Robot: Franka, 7 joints.
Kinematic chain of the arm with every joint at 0, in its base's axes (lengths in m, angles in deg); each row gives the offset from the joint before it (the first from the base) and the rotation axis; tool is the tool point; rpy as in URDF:
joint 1: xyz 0 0 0.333 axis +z
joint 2: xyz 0 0 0 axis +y
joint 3: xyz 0 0 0.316 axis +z
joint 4: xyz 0.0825 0 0 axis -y
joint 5: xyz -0.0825 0 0.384 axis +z
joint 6: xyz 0 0 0 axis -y
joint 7: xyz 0.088 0 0 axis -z
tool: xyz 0 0 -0.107 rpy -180 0 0
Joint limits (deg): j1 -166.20..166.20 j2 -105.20..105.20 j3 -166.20..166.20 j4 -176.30..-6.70 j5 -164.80..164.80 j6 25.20..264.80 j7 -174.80..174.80
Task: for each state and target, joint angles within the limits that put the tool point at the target. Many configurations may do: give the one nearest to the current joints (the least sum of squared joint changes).
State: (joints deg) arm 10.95 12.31 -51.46 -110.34 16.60 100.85 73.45
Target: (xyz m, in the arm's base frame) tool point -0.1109 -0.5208 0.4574
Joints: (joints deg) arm -20.81 2.90 -83.80 -111.60 10.87 98.17 73.45
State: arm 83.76 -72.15 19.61 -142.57 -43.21 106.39 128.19
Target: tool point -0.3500 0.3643 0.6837
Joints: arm 83.74 -24.96 43.41 -111.57 -44.64 127.52 128.19
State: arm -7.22 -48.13 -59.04 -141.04 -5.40 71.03 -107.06
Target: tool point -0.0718 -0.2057 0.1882
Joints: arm -18.81 -40.82 -101.74 -156.79 -23.96 78.72 -107.06
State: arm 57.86 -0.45 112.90 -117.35 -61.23 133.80 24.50
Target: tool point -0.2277 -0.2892 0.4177
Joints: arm 81.66 39.63 149.94 -157.83 -59.72 136.52 24.50
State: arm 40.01 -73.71 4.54 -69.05 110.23 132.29 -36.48
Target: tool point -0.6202 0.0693 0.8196
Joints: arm 20.27 -87.55 27.84 -70.42 109.57 126.58 -36.48
